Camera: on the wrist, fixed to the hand. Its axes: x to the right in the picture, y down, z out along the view.
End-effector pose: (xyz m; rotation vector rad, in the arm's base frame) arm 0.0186 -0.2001 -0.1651 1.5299 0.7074 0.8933
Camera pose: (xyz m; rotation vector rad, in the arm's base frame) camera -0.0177 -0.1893 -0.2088 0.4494 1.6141 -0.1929
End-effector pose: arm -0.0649 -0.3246 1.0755 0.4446 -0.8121 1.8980
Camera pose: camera -0.0175 -0.2983 1.0554 0.5990 -0.1646 0.4178
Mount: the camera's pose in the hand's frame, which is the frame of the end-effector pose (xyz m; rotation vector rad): -0.0166 -0.0431 -0.0348 -0.0469 0.1794 -1.5842
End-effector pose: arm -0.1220 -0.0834 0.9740 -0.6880 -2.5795 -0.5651
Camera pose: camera -0.1224 -0.1405 0.9833 1.4976 -2.4122 -0.9835
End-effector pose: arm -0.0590 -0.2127 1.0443 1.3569 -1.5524 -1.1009
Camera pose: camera -0.0107 -0.2024 1.0143 2.5787 -0.0204 -1.7026
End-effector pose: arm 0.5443 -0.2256 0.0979 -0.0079 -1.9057 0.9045
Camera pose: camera 0.5955 -0.2426 0.1186 1.1612 -1.1690 -0.2410
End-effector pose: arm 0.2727 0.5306 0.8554 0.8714 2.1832 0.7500
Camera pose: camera 0.2403 0.4828 0.8527 -1.0003 2.1522 0.0248
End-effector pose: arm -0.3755 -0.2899 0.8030 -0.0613 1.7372 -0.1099
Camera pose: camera -0.4079 -0.3297 0.8297 -1.4757 1.4651 -1.2351
